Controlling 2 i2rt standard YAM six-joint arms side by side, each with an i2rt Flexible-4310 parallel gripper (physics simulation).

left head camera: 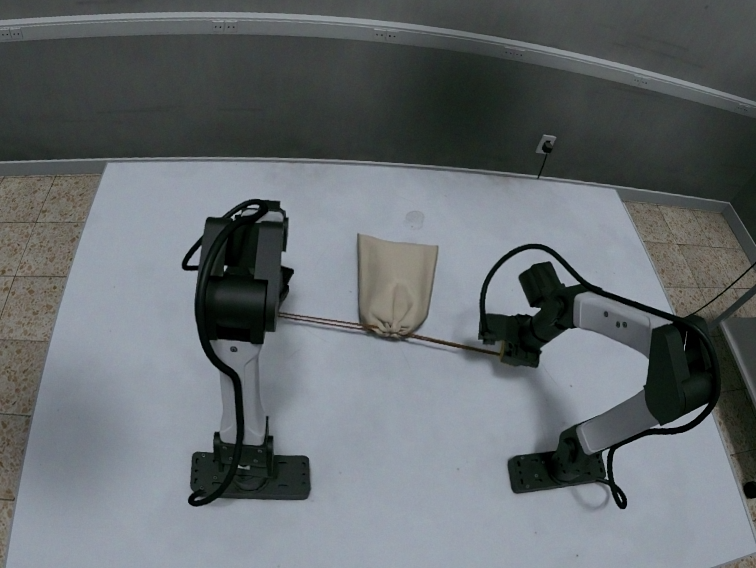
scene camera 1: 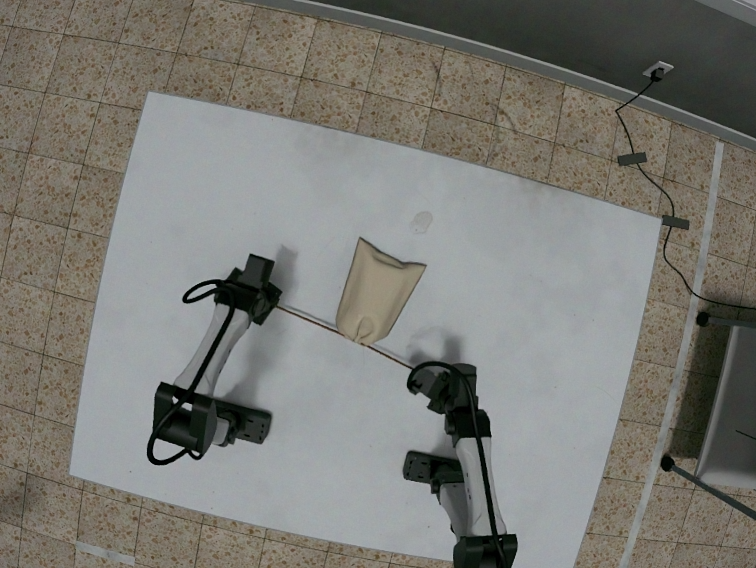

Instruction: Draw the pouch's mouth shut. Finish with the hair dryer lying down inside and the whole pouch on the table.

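Note:
The beige pouch [left head camera: 397, 284] [scene camera 1: 375, 293] lies flat on the table, its mouth bunched into tight folds at the lower end in the picture. Thin brown drawcords [left head camera: 455, 344] [scene camera 1: 308, 319] run taut from both sides of the mouth. The hair dryer does not show; the cloth would hide anything inside. My left gripper [scene camera 1: 276, 304] is shut on the left cord; its fingers are hidden behind the arm in the head view. My right gripper [left head camera: 502, 352] [scene camera 1: 415, 371] is shut on the right cord, low over the table.
The white table [left head camera: 391, 488] [scene camera 1: 342, 488] bears both arm bases [left head camera: 290, 476] [left head camera: 525, 473]. A faint round mark [left head camera: 414, 219] [scene camera 1: 421, 221] is beyond the pouch. A wall socket [left head camera: 545, 144] [scene camera 1: 658, 70] with a black cable is past the table's far edge.

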